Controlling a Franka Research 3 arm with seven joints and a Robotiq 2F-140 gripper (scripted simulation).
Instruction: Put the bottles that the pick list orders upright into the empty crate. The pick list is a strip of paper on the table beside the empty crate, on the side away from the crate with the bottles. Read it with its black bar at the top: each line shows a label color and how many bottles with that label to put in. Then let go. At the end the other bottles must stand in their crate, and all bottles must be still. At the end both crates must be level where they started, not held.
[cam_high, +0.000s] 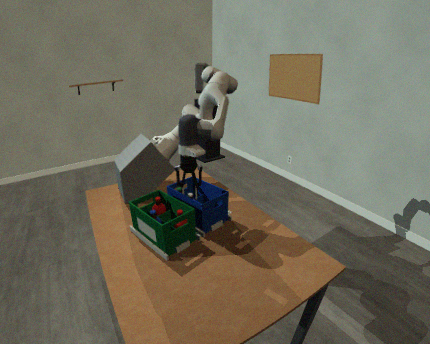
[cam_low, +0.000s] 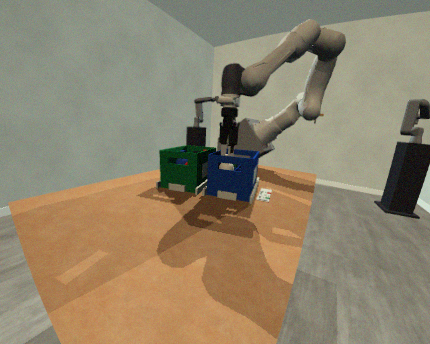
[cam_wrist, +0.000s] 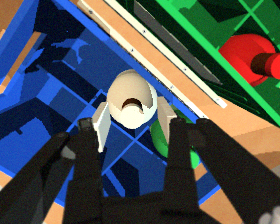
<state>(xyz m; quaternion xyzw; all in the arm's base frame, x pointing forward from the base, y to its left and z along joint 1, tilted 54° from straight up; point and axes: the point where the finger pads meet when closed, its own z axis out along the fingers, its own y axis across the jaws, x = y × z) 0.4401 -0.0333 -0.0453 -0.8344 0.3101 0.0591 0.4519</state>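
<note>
The white bottle is 80 mm below my hand. The rest, counted from my hand: green crate (180 mm to the right, 90 mm below, 30 mm ahead); green bottle (90 mm behind, 80 mm below, 10 mm to the right); blue crate (90 mm below, 50 mm to the left, 10 mm behind).
</note>
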